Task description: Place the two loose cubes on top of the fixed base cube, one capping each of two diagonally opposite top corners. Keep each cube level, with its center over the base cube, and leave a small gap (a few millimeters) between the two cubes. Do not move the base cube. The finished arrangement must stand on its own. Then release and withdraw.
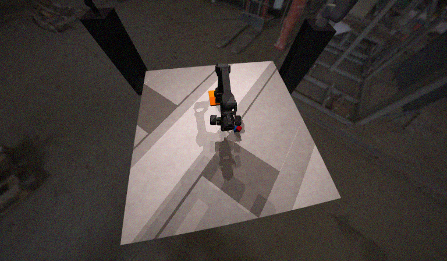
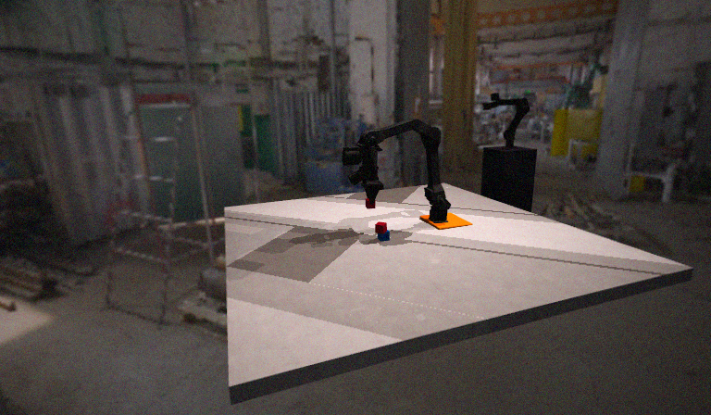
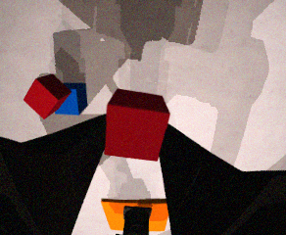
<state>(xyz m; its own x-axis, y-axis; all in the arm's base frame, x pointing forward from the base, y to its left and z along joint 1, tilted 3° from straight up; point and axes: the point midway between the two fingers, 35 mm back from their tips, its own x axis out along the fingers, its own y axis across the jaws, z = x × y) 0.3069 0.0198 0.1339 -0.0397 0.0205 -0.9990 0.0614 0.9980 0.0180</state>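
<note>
Now: gripper tip 10 cm to the right of the red cube, 7 cm above it and 1 cm past it. From my gripper tip the other things lie so: blue base cube (10 cm below, 9 cm to the left, 2 cm behind).
</note>
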